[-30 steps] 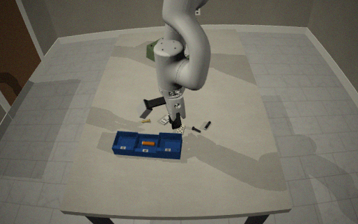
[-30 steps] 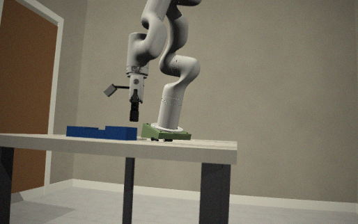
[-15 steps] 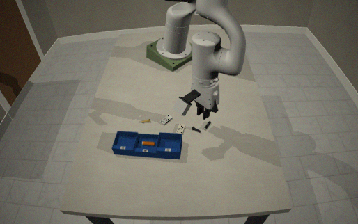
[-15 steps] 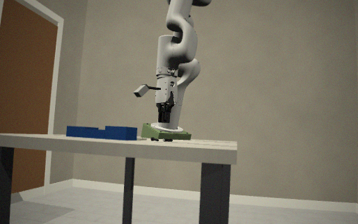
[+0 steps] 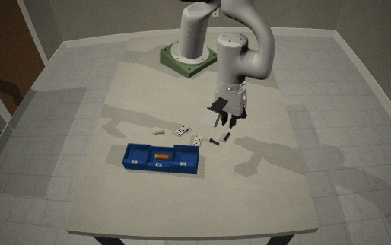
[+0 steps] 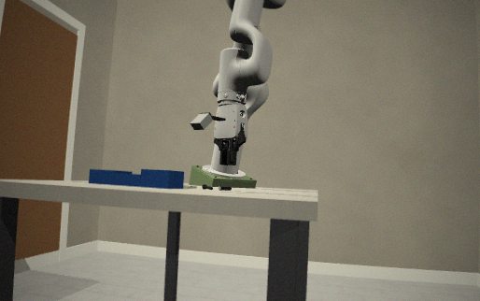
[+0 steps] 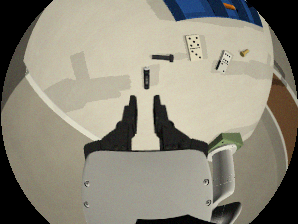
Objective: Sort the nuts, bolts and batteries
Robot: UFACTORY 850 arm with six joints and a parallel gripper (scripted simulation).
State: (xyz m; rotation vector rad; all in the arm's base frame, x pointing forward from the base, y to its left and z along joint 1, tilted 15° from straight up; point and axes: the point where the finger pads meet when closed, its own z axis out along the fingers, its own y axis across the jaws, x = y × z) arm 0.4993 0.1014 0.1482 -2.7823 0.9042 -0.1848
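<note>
Right now my hand is 9 cm above the black cylinder and 1 cm to the left of it. From my hand the other things lie so: orange battery 23 cm to the right, 8 cm below, 8 cm ahead; black bolt 9 cm below, 6 cm to the right, 2 cm ahead; domino 17 cm to the right, 9 cm below, 5 cm behind.
</note>
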